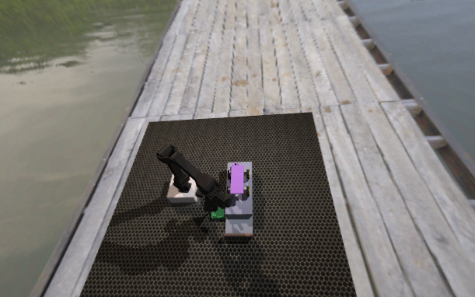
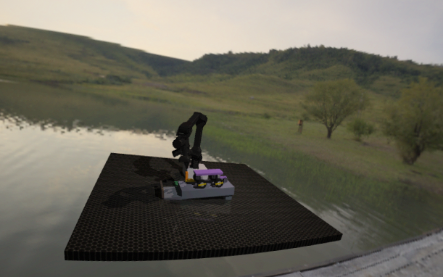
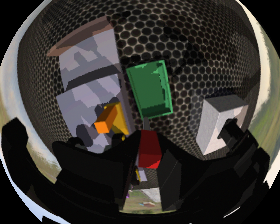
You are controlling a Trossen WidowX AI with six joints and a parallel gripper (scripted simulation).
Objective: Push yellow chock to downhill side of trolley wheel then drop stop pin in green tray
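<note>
The red-headed stop pin is right at my gripper tip. The rest, counted from my gripper tip: purple trolley: 80 mm ahead, 130 mm to the left, 20 mm below; yellow chock: 40 mm ahead, 20 mm to the left, 50 mm below; grey ramp: 80 mm ahead, 130 mm to the left, 90 mm below.
</note>
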